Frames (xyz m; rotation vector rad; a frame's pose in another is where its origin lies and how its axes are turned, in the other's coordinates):
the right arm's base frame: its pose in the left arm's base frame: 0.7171 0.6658 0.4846 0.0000 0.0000 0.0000
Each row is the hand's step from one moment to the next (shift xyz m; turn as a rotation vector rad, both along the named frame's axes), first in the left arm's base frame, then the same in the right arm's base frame.
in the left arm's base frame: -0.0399 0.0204 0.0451 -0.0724 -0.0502 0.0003
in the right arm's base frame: -0.0399 0.0204 0.0451 -0.0724 -0.0502 0.0003
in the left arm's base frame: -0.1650 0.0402 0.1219 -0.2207 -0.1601 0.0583
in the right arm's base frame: -0.1650 0.0402 0.1219 -0.2207 -0.1601 0.0583
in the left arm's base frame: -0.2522 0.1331 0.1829 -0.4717 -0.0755 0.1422
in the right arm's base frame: -0.2522 0.1331 0.1829 -0.4717 -0.0755 0.1422
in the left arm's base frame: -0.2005 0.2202 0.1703 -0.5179 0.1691 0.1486
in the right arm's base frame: -0.2005 0.2202 0.1703 -0.5179 0.1691 0.1486
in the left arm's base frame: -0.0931 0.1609 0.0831 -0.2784 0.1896 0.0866
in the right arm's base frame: -0.0931 0.1609 0.0831 -0.2784 0.1896 0.0866
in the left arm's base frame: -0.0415 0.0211 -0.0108 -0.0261 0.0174 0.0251
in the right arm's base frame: -0.0415 0.0211 -0.0108 -0.0261 0.0174 0.0251
